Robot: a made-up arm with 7 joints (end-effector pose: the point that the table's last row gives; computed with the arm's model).
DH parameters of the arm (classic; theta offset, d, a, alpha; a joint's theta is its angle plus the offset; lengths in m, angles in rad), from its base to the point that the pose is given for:
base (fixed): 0 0.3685 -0.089 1.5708
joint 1: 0 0.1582 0.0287 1.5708
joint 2: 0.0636 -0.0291 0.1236 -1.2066
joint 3: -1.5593 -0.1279 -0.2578 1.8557
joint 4: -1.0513 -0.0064 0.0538 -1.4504
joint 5: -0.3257 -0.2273 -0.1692 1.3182
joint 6: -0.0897 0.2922 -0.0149 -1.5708
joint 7: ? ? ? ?
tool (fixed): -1.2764 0.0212 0 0
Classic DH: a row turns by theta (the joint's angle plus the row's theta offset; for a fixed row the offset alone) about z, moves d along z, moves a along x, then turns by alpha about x.
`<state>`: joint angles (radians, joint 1 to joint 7).
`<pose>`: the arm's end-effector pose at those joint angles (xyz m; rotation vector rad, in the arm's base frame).
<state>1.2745 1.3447 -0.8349 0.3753 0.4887 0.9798 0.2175</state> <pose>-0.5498 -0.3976 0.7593 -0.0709 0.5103 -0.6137</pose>
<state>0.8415 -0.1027 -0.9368 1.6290 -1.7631 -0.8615 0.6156</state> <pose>0.3157 0.1096 0.7615 -0.3618 2.3628 0.1866</pose>
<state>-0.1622 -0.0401 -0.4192 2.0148 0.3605 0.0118 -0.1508</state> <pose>-0.0161 0.1535 0.7102 -1.9833 1.3113 0.8385</pose>
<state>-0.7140 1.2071 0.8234 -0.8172 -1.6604 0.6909 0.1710</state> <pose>-0.0355 -0.2231 0.7718 -1.1909 -0.0541 0.7718</pose>
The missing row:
joint 7: -0.2397 -0.0271 0.034 -2.8775
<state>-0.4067 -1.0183 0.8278 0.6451 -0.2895 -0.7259 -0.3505</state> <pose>-0.1680 -0.4079 0.8705 0.3802 0.0959 1.7922</pose>
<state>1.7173 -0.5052 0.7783 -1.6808 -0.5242 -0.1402 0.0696</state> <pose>-0.0487 -0.2893 0.4336 0.3352 1.6312 -2.0163</pose>
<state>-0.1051 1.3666 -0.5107 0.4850 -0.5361 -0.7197 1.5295</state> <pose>-0.0023 -0.5905 0.9130 0.9670 1.1814 -1.6779</pose>
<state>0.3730 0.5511 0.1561 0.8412 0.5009 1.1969 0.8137</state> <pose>-0.1673 0.1193 0.8023 -1.7046 0.4361 -1.5783</pose>
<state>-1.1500 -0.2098 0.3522 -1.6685 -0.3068 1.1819 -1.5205</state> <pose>-0.1074 -0.2808 0.4528 0.2213 0.0490 1.6783</pose>
